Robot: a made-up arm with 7 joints.
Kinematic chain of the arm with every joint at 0, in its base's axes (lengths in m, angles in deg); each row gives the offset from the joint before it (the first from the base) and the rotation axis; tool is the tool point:
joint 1: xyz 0 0 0 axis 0 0.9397 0.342
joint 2: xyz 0 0 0 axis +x
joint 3: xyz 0 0 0 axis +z
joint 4: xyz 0.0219 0 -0.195 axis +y
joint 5: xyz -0.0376 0 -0.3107 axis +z
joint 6: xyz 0 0 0 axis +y
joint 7: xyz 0 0 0 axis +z
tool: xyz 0 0 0
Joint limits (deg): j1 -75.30..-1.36 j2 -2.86..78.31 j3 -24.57..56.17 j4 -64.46..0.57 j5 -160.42..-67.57 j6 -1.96..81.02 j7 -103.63..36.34
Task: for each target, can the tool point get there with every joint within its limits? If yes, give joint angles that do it. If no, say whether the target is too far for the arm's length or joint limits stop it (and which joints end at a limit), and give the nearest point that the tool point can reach.
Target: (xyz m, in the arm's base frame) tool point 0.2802 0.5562 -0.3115
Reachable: no: too far | nearest point 0.2049 0.4067 -0.2278 | short by 0.187 m
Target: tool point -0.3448 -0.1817 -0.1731
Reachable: no: joint limits stop it (at a limit: joint 1, joint 2, joint 4) | nearest point -0.0058 -0.0336 -0.5045 | short by 0.497 m
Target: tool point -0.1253 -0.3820 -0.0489
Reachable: no: joint limits stop it (at a limit: joint 1, joint 2, joint 3, joint 4) | nearest point 0.3448 -0.2965 0.0820 | short by 0.495 m
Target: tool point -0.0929 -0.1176 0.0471
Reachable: no: joint limits stop it (at a limit: joint 1, joint 2, joint 3, joint 4) | nearest point 0.3448 -0.2965 0.0820 | short by 0.474 m
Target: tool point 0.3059 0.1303 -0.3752
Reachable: yes | joints -22.96 6.75 39.76 -34.08 -83.61 53.83 -74.53
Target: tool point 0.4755 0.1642 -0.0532
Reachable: yes | joints -67.04 24.98 46.97 -26.83 -142.74 50.14 -34.97
